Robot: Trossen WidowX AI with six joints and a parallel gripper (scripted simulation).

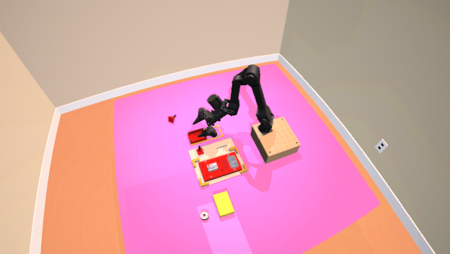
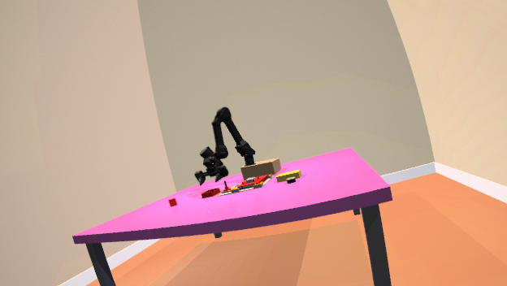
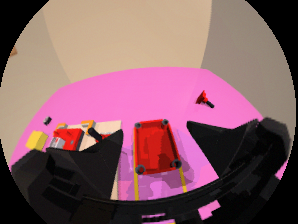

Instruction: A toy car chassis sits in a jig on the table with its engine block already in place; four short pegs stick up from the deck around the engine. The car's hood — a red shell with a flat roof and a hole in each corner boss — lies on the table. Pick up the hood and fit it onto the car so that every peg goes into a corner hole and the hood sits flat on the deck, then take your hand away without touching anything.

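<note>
Right now my gripper tip is 1 cm past the red hood and 5 cm above it. Round my gripper tip: yellow block: 5 cm ahead, 42 cm to the left, 5 cm below.
</note>
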